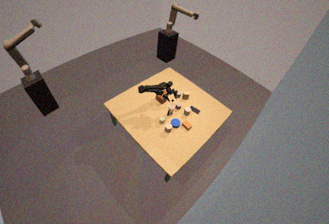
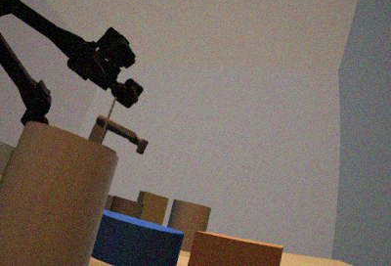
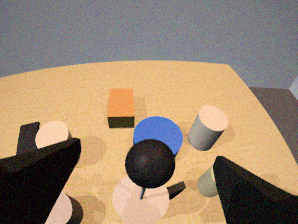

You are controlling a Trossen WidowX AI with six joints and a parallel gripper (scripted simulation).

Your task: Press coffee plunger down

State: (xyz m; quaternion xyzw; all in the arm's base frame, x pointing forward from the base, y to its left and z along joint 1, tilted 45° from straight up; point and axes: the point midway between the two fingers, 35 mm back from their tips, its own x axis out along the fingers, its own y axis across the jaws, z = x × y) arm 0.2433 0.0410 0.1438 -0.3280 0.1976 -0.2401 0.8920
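Now: the coffee press 2 cm to the right of my gripper tip and 13 cm below it. From my gripper tip the other things lie so: dark block (19 cm ahead, 29 cm to the left, 26 cm below); blue disc (15 cm ahead, 8 cm to the right, 24 cm below); orange block (27 cm ahead, 24 cm below).
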